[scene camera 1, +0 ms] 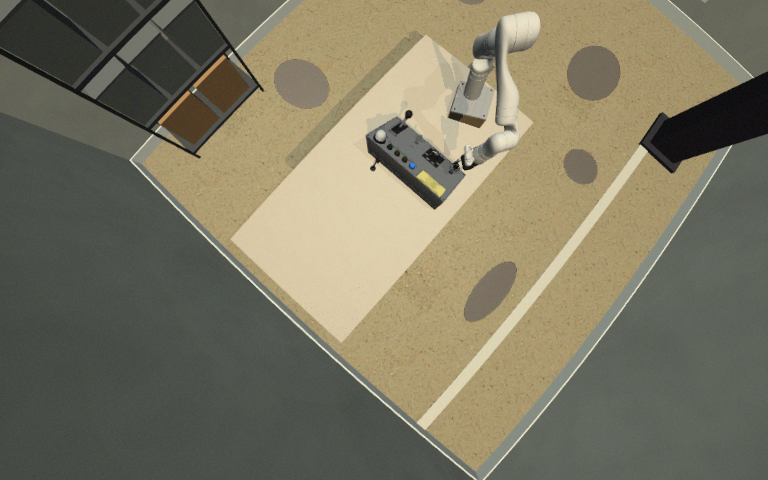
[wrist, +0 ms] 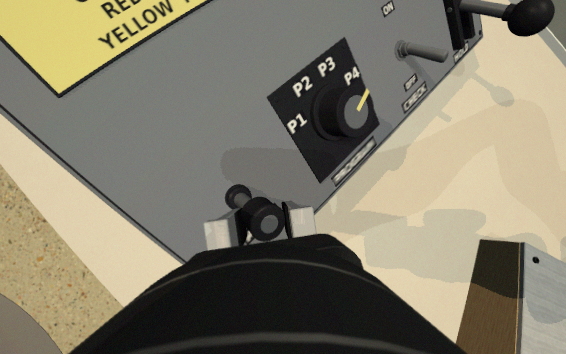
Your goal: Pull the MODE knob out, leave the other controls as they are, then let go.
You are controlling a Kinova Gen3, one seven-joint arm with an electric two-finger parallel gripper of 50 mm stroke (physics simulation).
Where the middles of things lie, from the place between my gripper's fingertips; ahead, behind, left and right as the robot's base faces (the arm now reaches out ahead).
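Labels:
Mode knob (wrist: 265, 221): 1 cm ahead of my hand. Counted from the same hand, the grey control panel (scene camera 1: 397, 150) is 18 cm to the right, 10 cm ahead and 2 cm below.

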